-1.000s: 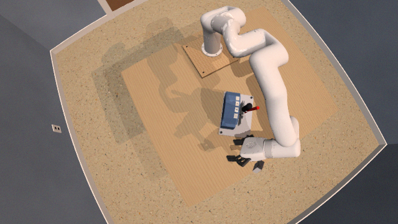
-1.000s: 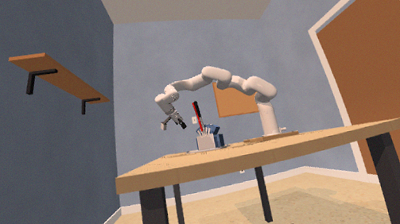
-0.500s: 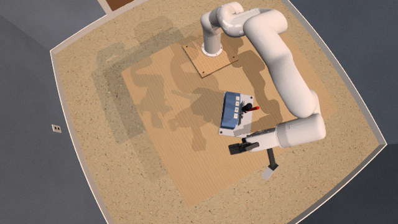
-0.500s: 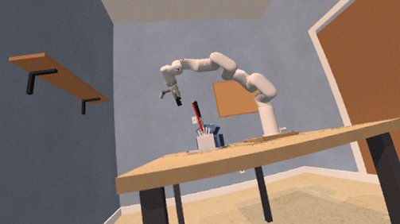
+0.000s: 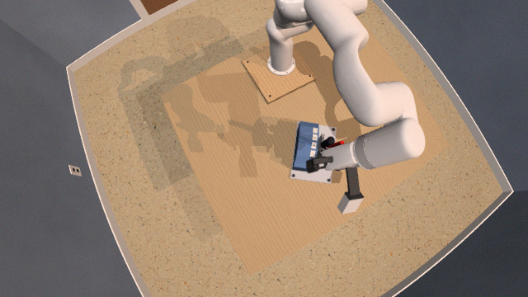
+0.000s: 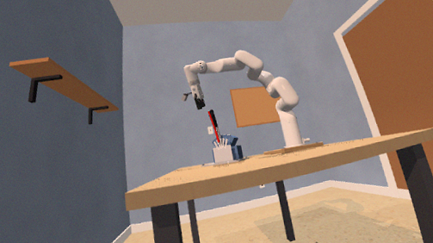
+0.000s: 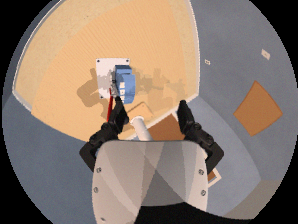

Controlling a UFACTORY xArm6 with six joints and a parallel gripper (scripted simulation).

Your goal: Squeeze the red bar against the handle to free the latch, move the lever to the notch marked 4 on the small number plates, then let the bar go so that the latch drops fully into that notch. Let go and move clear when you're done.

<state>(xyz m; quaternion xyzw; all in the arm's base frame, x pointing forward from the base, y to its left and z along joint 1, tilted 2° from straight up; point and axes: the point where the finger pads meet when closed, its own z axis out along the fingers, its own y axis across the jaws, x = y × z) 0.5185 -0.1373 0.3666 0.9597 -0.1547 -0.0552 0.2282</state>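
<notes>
The red bar is 200 mm below my hand, 90 mm to the left of it and 60 mm behind it.
</notes>
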